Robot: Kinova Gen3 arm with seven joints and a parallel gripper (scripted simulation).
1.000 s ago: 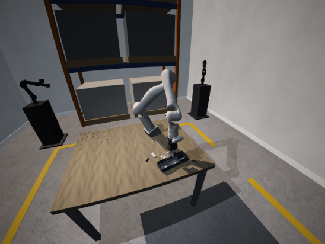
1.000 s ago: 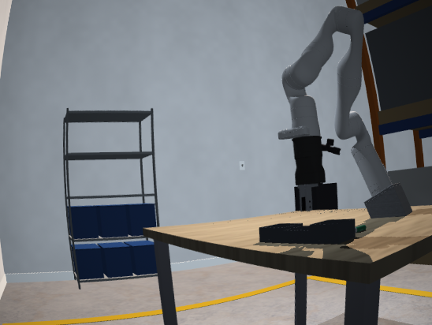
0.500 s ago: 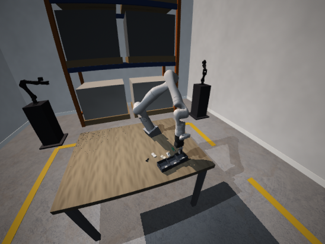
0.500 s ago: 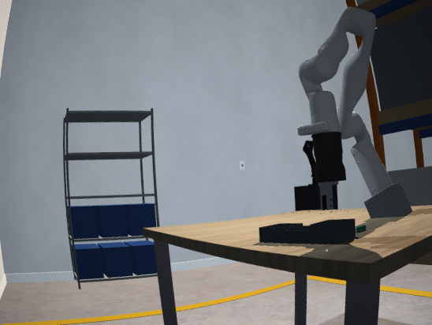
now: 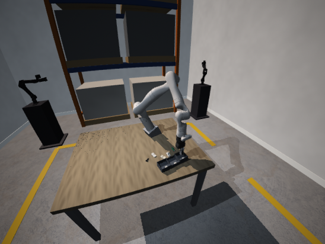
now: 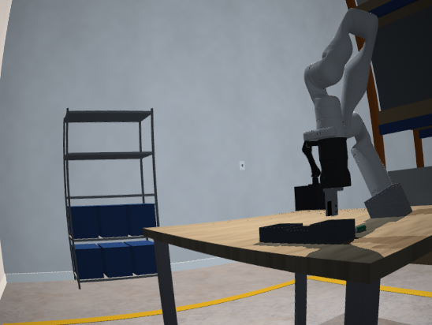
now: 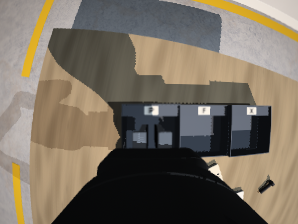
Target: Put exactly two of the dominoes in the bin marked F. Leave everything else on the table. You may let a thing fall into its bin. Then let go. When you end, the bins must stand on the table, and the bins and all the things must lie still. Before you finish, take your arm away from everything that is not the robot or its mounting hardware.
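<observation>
The green cylinder is 13 cm behind my hand, 7 cm below it and 1 cm to the right of it. Also, from my hand: dark piece 28 cm to the right, 9 cm behind, 7 cm below.
</observation>
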